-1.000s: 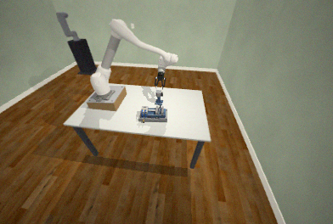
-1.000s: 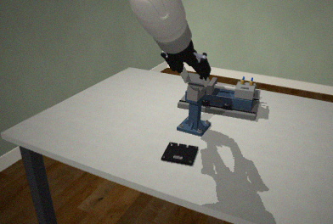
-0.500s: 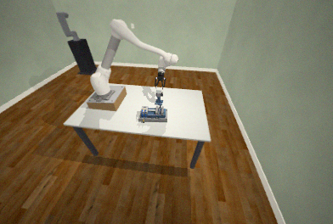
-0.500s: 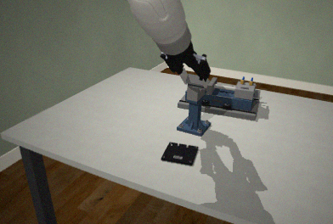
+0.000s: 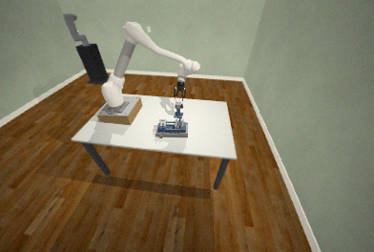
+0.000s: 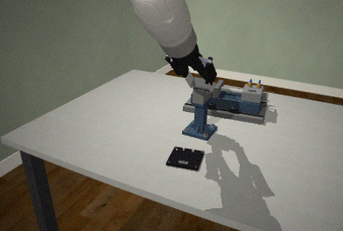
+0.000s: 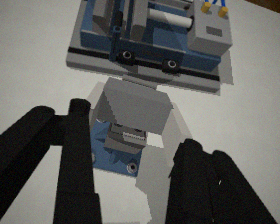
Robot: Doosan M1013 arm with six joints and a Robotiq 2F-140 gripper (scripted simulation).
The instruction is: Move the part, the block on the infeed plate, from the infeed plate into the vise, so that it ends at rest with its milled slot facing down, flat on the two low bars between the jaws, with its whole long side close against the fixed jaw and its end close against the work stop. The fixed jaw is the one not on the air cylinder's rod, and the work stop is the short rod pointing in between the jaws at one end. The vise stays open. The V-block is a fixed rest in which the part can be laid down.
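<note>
My hand is 20 mm to the left of the part and 20 mm above it. The rest, counted from my hand: work stop 50 mm ahead, 190 mm to the right, 90 mm below; then blue foot 20 mm to the right, 180 mm below; then blue v-block stand 20 mm to the right, 120 mm below.
</note>
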